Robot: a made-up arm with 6 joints. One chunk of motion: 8 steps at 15 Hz.
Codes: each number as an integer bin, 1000 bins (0 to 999) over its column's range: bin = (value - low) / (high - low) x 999, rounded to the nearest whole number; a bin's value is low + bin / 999 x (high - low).
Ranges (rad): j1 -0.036..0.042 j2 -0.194..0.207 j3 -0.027..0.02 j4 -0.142..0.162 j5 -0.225..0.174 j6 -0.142..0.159
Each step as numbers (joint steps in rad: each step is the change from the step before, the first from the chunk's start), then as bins.
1 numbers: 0.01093 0.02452 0.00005 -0.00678 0.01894 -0.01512
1 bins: 601 544 575 444 611 421
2 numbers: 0.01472 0.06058 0.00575 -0.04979 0.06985 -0.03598
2 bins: 650 634 696 303 738 352
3 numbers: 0.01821 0.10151 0.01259 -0.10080 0.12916 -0.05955
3 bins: 694 736 841 135 887 274
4 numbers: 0.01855 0.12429 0.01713 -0.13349 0.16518 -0.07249
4 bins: 699 793 938 28 977 231
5 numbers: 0.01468 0.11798 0.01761 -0.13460 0.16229 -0.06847
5 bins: 649 777 948 24 970 244
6 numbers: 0.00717 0.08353 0.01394 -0.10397 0.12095 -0.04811
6 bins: 553 691 870 125 866 312
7 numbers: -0.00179 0.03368 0.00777 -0.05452 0.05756 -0.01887
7 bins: 438 567 739 287 707 409
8 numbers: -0.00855 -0.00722 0.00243 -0.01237 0.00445 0.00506
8 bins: 352 465 626 426 574 488
